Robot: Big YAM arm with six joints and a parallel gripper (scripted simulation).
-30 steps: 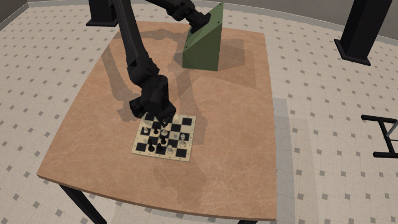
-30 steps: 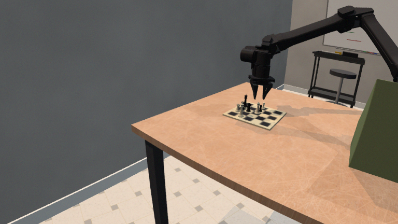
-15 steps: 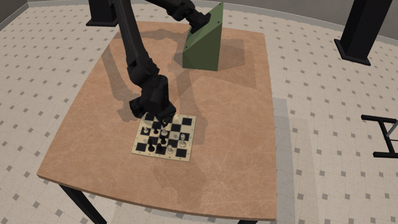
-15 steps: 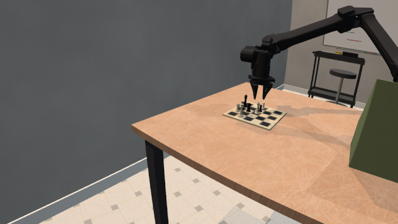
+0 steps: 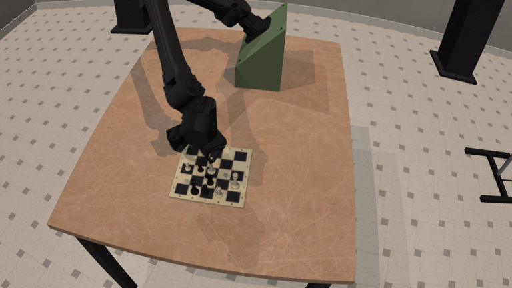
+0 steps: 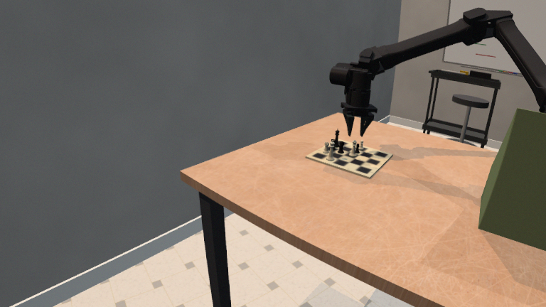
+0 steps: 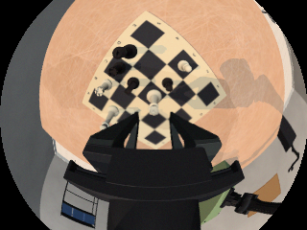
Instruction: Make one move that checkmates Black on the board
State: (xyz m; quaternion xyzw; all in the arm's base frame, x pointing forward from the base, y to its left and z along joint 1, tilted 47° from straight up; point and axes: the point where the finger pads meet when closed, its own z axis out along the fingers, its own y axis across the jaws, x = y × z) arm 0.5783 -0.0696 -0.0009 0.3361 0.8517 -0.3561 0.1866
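My hand is 8 cm above the chessboard. Also, from my hand: tall white piece: 3 cm ahead, 8 cm to the left, 4 cm below; white pawn: 7 cm to the right, 6 cm below; black piece: 8 cm ahead, 3 cm to the right, 4 cm below.
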